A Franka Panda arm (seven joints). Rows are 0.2 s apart.
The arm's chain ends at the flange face. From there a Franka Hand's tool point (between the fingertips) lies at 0.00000 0.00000 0.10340 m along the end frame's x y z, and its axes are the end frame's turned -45 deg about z.
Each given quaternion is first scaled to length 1.
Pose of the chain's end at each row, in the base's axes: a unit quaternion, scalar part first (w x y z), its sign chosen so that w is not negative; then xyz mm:
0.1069 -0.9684 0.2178 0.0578 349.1 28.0 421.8
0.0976 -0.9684 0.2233 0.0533 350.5 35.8 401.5
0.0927 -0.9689 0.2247 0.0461 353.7 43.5 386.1
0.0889 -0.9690 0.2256 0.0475 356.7 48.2 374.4
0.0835 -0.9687 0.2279 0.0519 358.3 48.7 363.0
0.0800 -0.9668 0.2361 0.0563 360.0 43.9 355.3
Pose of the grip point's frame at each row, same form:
0.1209 -0.9780 -0.1694 0.0125 342.3 52.0 321.5
0.1106 -0.9801 -0.1643 0.0119 344.3 57.8 300.7
0.1033 -0.9811 -0.1632 0.0071 348.8 64.2 284.9
0.1003 -0.9816 -0.1624 0.0099 351.3 68.2 273.1
0.0970 -0.9822 -0.1602 0.0160 351.8 67.9 261.6
0.0955 -0.9836 -0.1518 0.0214 352.6 62.6 253.9

